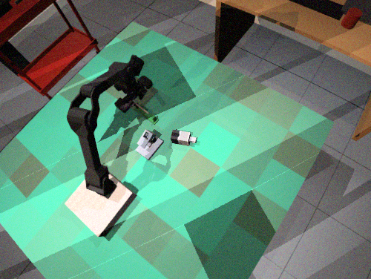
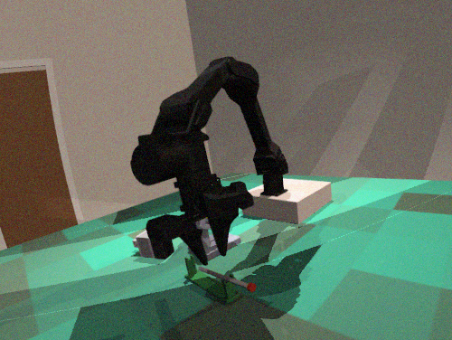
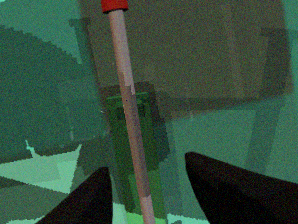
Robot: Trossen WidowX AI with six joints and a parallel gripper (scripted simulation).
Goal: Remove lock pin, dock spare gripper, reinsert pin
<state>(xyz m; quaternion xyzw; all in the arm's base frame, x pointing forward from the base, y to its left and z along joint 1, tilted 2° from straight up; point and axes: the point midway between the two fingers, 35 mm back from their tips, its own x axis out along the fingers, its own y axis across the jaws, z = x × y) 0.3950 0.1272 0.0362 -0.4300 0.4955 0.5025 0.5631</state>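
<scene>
The green pin rest lies 10 mm behind my gripper tip, 40 mm to the right of it and 50 mm below it. Round my gripper tip: grey mount (130 mm behind, 150 mm to the right, 20 mm below); spare gripper (30 mm behind, 280 mm to the right, 50 mm below).
</scene>
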